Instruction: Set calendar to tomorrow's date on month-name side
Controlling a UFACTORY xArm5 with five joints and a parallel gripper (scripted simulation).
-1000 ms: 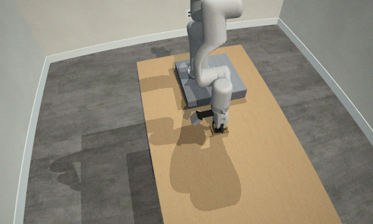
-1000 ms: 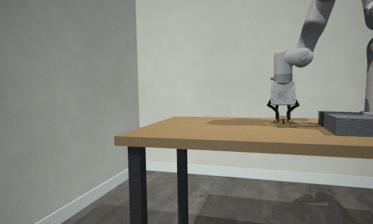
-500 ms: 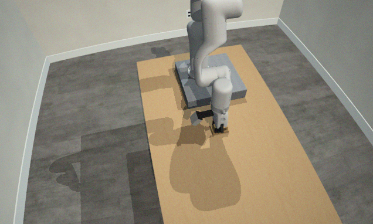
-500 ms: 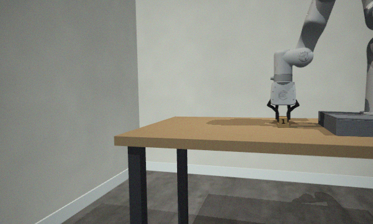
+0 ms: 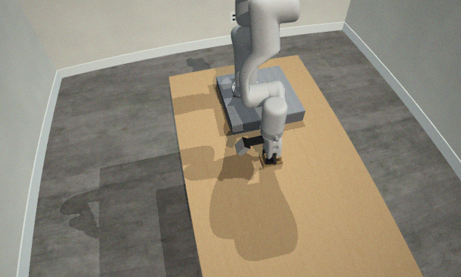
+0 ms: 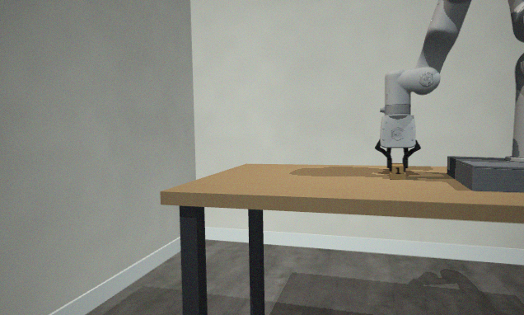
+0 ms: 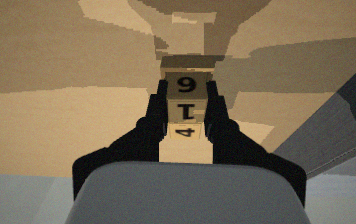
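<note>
Right now the wooden cube is 1 cm below my hand. Also, from my hand: wooden tray: 2 cm to the left, 3 cm below.
</note>
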